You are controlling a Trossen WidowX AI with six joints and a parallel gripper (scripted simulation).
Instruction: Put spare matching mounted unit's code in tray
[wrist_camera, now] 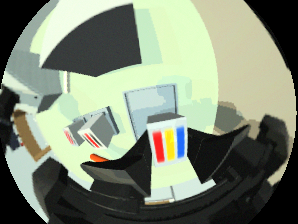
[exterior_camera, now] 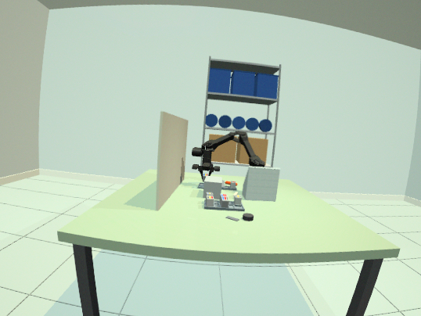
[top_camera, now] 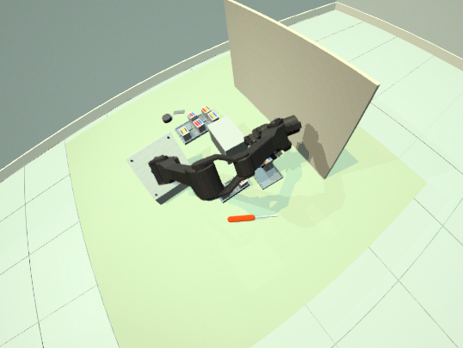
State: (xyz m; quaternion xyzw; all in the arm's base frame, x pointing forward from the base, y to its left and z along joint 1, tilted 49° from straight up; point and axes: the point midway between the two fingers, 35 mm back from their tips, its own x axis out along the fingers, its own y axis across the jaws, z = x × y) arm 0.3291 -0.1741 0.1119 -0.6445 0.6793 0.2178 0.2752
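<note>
The flat grey tray lies 1 cm behind my gripper tip and 4 cm below it. From my gripper tip the other things lie so: white stick 19 cm behind, 16 cm to the left, 4 cm below; then grey box 4 cm behind, 20 cm to the left, 1 cm above; then tall tan board 20 cm ahead, 17 cm to the left, 18 cm above.
</note>
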